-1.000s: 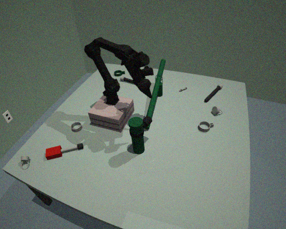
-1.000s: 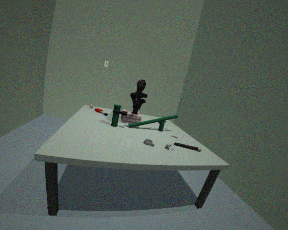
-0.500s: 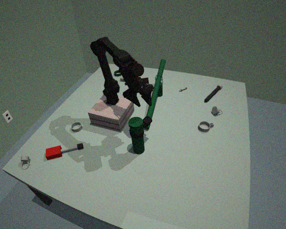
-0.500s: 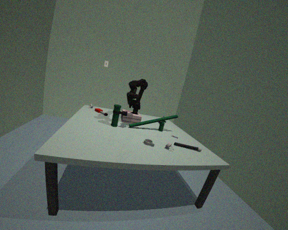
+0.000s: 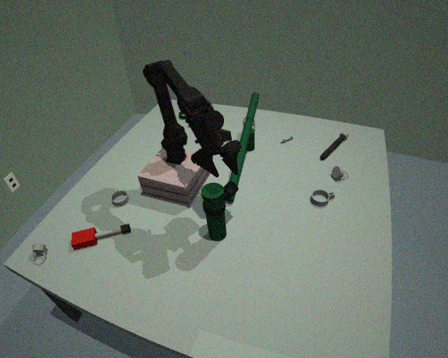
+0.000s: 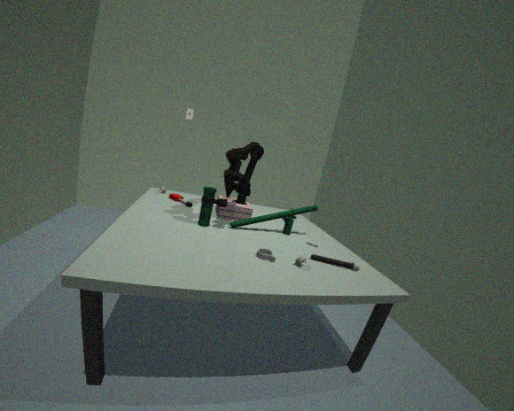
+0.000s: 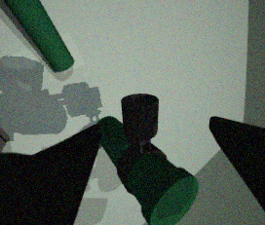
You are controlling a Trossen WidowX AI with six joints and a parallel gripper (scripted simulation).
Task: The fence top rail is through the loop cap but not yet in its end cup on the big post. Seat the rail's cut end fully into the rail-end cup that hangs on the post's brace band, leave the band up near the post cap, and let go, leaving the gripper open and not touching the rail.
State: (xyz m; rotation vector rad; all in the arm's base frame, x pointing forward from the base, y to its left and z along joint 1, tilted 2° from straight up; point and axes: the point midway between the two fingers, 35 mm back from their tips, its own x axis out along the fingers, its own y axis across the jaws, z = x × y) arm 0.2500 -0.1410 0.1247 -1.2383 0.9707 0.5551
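My gripper tip is now 50 mm above the dark rail-end cup, 30 mm to the left of it and 10 mm short of it. From my gripper tip the other things lie so: screw (530 mm to the left, 180 mm below, 110 mm ahead); loop-cap post (420 mm to the left, 80 mm below, 50 mm behind).
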